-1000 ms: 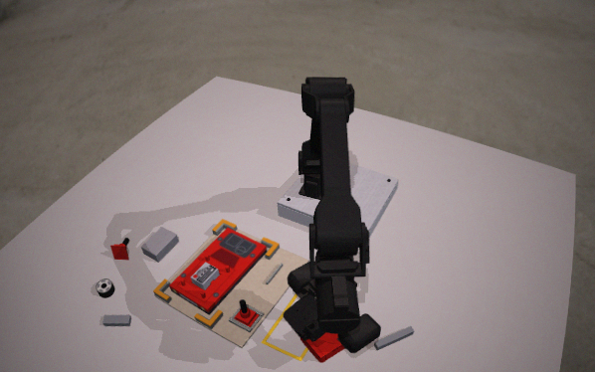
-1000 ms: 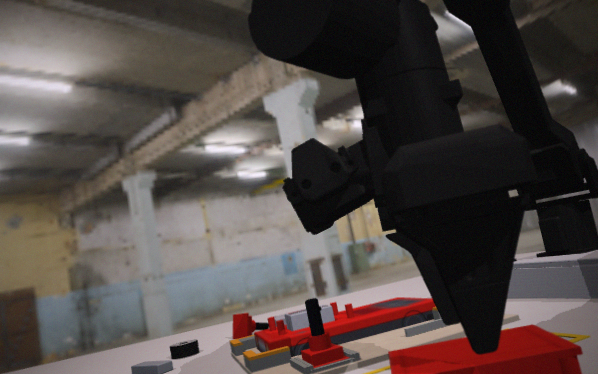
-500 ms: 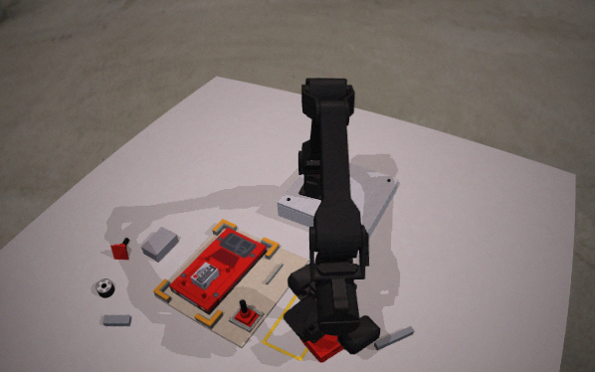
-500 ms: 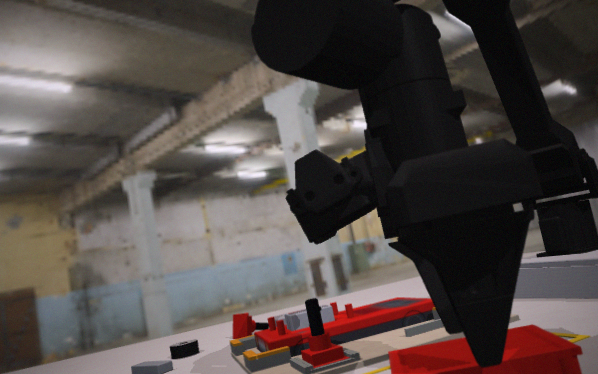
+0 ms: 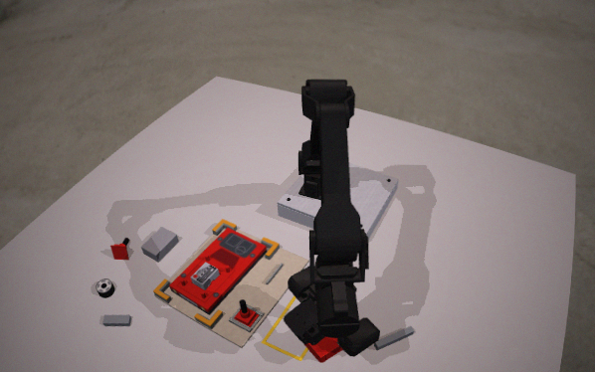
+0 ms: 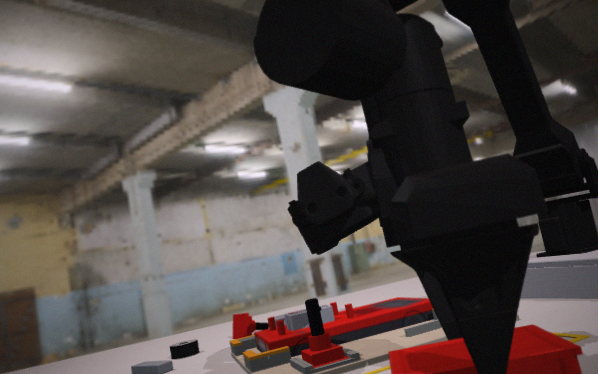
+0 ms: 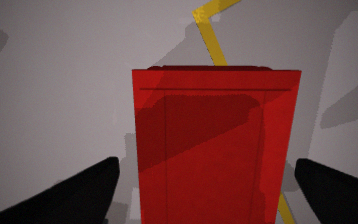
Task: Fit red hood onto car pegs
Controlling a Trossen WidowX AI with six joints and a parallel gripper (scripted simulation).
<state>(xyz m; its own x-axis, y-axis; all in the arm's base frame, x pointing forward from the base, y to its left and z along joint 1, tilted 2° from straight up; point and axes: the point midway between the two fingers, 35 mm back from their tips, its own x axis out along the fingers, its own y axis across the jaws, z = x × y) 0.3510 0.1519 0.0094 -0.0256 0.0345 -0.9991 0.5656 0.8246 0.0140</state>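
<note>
Now: gripper tip right at the red hood. Also, from my gripper tip: black wheel 490 mm to the right, 70 mm ahead, 10 mm below; grey engine block 270 mm to the right, 30 mm behind.
</note>
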